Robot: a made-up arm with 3 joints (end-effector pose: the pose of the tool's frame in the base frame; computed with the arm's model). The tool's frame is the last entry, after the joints.
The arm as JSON. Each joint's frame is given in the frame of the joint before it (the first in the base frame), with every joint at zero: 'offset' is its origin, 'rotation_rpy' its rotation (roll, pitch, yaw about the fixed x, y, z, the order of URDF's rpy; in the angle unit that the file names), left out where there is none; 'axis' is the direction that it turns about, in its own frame. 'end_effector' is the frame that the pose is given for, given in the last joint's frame.
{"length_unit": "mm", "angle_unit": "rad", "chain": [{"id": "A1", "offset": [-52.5, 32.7, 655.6], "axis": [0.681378, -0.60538, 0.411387]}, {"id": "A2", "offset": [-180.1, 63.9, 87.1], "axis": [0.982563, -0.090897, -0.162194]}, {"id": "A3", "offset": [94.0, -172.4, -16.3], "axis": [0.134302, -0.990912, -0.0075]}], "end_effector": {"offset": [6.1, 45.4, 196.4], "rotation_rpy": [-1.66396, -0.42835, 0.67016]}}
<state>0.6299 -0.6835 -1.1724</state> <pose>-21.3 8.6 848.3 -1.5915 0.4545 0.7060</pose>
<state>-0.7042 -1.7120 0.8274</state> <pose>-87.4 365.1 798.9 -1.7395 1.0480 1.9565</pose>
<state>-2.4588 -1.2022 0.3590</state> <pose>95.5 130.6 359.4 1.2657 0.5786 -2.5224</pose>
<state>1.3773 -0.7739 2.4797</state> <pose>-80.0 -119.9 439.2 1.3998 0.7283 3.0287</pose>
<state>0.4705 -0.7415 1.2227</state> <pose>-342.4 -97.8 796.9 2.9328 -0.5630 2.2165</pose>
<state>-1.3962 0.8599 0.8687</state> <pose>-159.1 198.8 867.2 -2.4080 -0.6103 0.2784</pose>
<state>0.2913 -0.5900 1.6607</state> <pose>-331.7 -109.2 745.2 2.6055 -0.4782 2.5043</pose>
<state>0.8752 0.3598 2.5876</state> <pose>-168.5 72.0 447.7 0.7120 0.2552 3.1157</pose>
